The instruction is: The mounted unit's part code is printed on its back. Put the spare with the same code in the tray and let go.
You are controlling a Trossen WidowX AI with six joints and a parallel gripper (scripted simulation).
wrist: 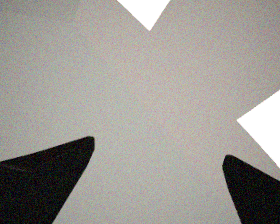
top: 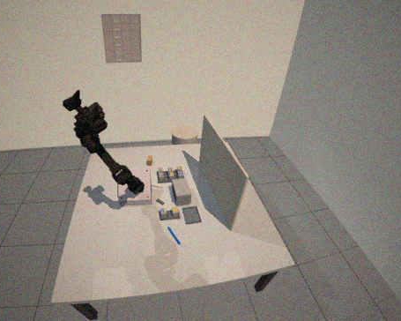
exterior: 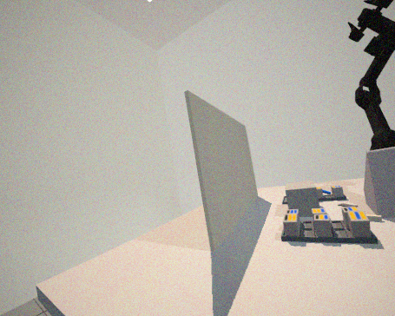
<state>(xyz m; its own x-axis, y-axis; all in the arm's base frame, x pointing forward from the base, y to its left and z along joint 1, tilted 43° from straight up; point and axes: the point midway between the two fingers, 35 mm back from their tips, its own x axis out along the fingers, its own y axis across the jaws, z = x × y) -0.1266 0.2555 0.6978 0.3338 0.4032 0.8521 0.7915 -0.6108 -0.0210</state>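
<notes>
Now: gripper tip 360 mm short of the grey spare, 560 mm to the right of it and 790 mm above it. From my gripper tip the other things lie so: rack 280 mm ahead, 150 mm to the left, 820 mm below; blue pen 310 mm ahead, 10 mm to the right, 820 mm below; grey mounted unit 370 mm ahead, 320 mm to the left, 780 mm below.
</notes>
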